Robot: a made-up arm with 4 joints. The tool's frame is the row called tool. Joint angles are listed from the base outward. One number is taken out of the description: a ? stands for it. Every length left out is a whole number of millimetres.
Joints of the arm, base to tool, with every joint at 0 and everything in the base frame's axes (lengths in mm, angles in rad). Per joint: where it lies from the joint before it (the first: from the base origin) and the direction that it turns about. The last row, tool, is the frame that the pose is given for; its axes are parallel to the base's.
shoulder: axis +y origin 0 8 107
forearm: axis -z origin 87 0 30
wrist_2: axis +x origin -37 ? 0
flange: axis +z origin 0 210 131
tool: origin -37 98 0
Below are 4 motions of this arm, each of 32 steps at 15 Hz.
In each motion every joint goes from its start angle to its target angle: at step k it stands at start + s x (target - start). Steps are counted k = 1, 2, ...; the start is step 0. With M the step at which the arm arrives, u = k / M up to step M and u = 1 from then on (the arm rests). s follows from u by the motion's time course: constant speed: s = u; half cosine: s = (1 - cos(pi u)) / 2; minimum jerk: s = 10 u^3 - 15 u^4 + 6 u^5.
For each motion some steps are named. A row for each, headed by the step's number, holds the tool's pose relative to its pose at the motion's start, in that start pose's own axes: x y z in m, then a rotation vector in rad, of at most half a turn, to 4 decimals.
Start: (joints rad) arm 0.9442 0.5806 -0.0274 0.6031
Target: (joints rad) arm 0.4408 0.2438 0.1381 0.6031
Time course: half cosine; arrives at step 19
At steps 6, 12, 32:
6: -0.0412 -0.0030 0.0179 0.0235 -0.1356 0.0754
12: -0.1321 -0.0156 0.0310 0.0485 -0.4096 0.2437
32: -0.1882 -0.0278 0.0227 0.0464 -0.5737 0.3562

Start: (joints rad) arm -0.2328 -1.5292 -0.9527 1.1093
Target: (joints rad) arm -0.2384 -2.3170 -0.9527 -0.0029
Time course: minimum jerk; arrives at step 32
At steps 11, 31, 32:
11: -0.0031 0.0285 -0.0222 -0.1213 -0.0792 -0.1474
31: -0.0185 0.0758 -0.0993 -0.3438 -0.5463 -0.6159
32: -0.0185 0.0758 -0.0994 -0.3439 -0.5465 -0.6160

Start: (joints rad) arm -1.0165 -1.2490 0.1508 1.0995
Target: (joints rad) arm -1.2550 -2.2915 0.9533 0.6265
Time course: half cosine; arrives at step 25
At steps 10, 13, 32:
10: -0.0725 0.0004 0.0634 0.1783 -0.1150 0.1860
13: -0.1022 -0.0199 0.1004 0.3177 -0.1285 0.2716
32: -0.1109 -0.1193 0.1879 0.7445 0.0158 0.4141

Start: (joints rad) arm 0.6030 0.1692 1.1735 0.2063
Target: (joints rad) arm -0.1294 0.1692 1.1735 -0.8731
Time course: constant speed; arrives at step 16
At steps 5, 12, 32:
5: -0.0487 0.0134 0.0109 0.0352 -0.0886 -0.1290
12: -0.1188 0.0068 0.0238 0.1311 -0.1859 -0.3068
32: -0.1573 -0.0104 0.0290 0.2055 -0.2210 -0.4055

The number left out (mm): -52
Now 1 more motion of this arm.
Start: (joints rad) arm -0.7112 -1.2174 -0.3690 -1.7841
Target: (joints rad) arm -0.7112 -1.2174 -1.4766 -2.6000
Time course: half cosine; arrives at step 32
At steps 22, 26, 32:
22: 0.0230 -0.0063 -0.1678 0.4430 -0.7550 -0.5943
26: 0.0373 -0.0094 -0.1899 0.5740 -0.8631 -0.6808
32: 0.0469 -0.0117 -0.2023 0.6613 -0.9239 -0.7290

